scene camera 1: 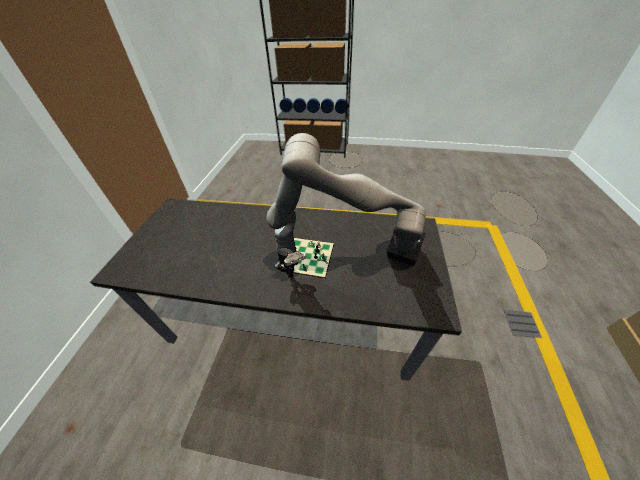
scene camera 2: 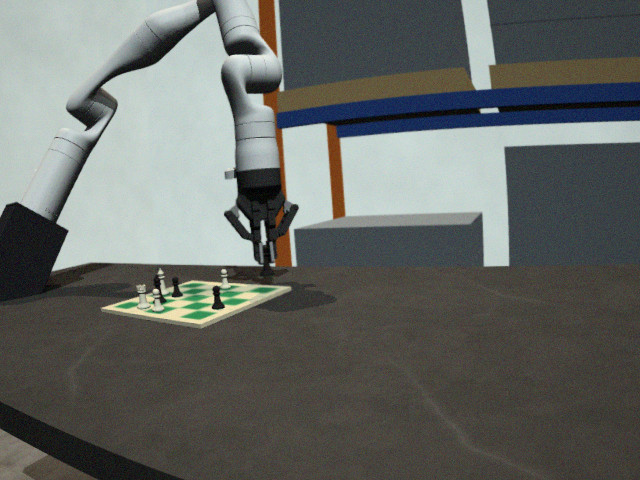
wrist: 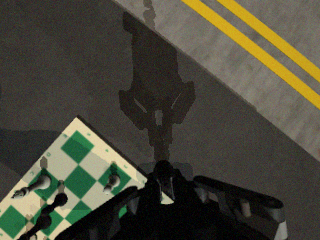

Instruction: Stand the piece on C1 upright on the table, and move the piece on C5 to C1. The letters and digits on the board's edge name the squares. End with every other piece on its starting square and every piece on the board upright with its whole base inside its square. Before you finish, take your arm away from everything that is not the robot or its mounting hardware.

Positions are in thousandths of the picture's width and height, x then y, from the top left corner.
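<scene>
What I see here is my gripper, visible in the wrist view (wrist: 511,723) and also in scene camera 2 (scene camera 2: 416,549).
</scene>
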